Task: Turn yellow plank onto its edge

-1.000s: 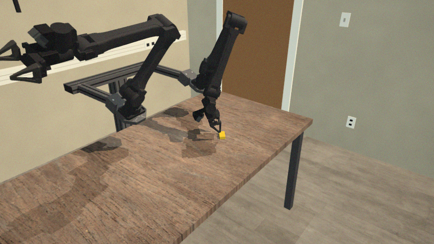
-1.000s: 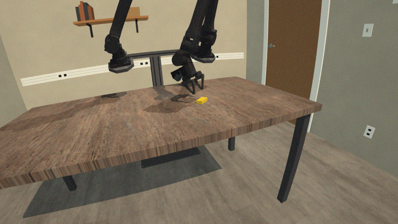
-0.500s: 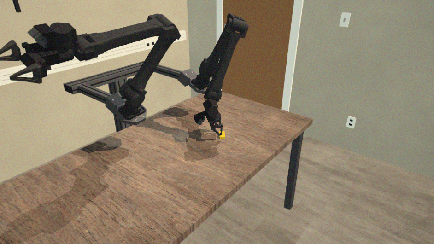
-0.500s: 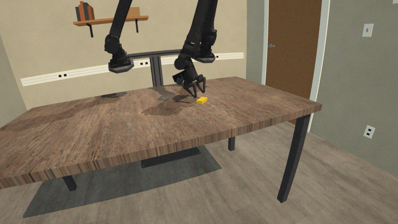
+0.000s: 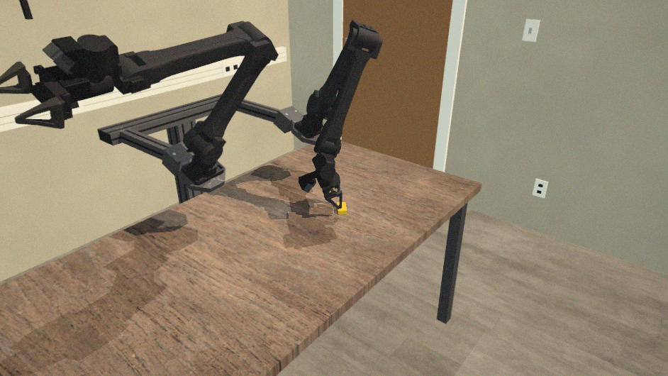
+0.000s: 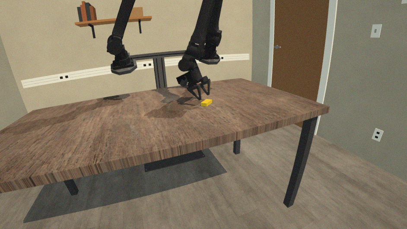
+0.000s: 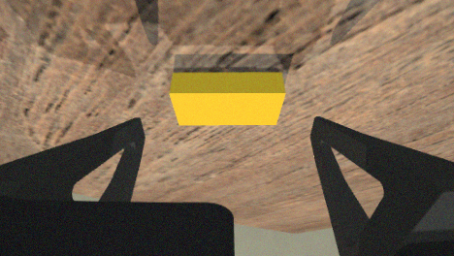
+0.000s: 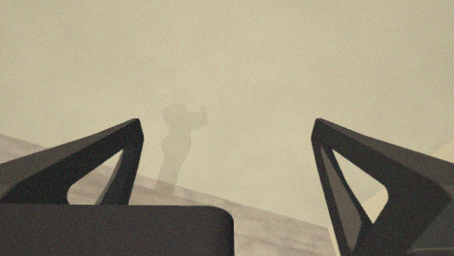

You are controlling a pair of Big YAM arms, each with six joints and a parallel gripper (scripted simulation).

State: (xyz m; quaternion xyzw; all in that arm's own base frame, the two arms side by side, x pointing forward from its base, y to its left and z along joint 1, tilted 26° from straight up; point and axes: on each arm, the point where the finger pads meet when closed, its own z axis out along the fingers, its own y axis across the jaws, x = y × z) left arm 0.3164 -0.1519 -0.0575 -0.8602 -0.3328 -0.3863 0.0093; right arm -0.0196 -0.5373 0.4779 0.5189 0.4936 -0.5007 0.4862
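Right now my left hand is 30 mm above the yellow plank, 10 mm to the right of it and 10 mm short of it.
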